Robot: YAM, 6 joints.
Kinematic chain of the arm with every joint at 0, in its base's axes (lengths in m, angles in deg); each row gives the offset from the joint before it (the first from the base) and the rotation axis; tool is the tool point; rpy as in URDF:
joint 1: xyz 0 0 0.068 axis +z
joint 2: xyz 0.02 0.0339 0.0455 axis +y
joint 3: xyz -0.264 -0.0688 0 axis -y
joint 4: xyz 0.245 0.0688 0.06 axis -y
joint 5: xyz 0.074 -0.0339 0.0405 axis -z
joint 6: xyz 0.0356 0 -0.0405 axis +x
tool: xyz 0 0 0 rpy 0 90 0
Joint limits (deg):
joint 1: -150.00..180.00
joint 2: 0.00..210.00
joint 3: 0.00..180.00
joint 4: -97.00..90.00
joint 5: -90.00..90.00
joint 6: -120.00..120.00
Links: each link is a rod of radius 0.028 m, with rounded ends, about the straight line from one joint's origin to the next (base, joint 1, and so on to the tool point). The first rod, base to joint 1, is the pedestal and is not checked.
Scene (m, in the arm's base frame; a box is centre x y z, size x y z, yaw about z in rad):
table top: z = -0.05
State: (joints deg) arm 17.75 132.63 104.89 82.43 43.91 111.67
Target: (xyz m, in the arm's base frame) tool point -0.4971 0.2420 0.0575
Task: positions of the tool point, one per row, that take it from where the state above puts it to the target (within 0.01 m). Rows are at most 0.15 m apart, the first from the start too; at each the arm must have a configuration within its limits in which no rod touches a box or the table.
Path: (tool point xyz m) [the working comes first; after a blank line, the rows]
Joints at the target: 156.14 160.50 103.68 72.63 34.74 111.67
Straight joint move there: clear.

1: 0.4494 0.2479 0.3030
2: 0.3838 0.3557 0.2774
3: 0.2917 0.4449 0.2511
4: 0.1786 0.5090 0.2243
5: 0.0515 0.5429 0.1971
6: -0.0811 0.5438 0.1696
7: -0.2105 0.5112 0.1417
8: -0.3280 0.4469 0.1137
9: -0.4257 0.3551 0.0856
10: -0.4971 0.2420 0.0575

